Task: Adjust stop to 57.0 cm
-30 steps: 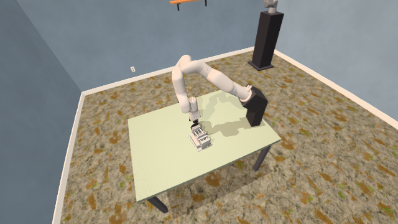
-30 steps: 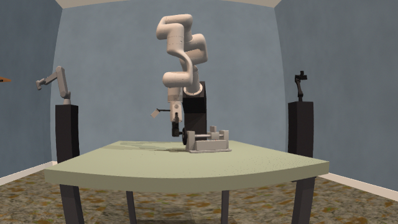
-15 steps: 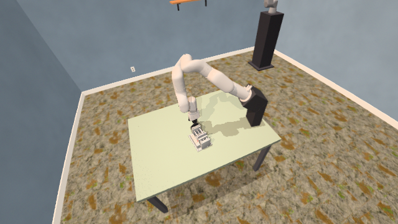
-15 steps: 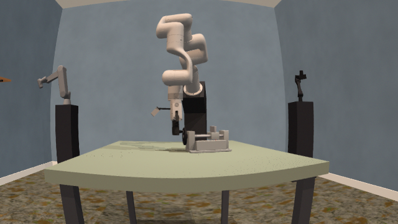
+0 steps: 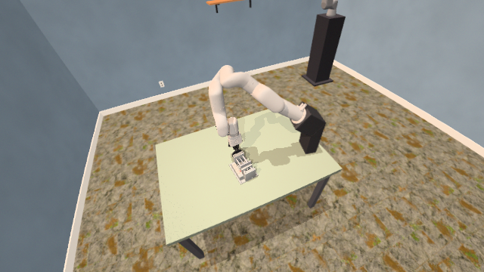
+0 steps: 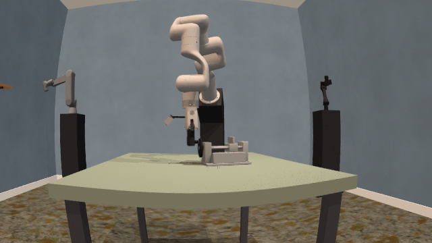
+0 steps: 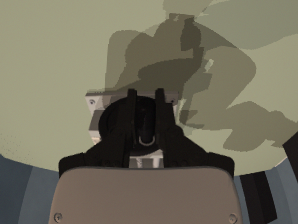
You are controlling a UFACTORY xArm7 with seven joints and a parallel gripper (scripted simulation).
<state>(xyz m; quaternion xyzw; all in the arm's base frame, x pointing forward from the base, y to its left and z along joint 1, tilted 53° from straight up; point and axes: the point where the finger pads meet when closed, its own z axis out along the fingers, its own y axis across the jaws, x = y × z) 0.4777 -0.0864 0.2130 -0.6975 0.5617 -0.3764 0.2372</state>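
My hand is 2 cm to the right of the black handwheel and 1 cm above it. From my hand the other things lie so: grey stop block 19 cm to the left, 1 cm below.
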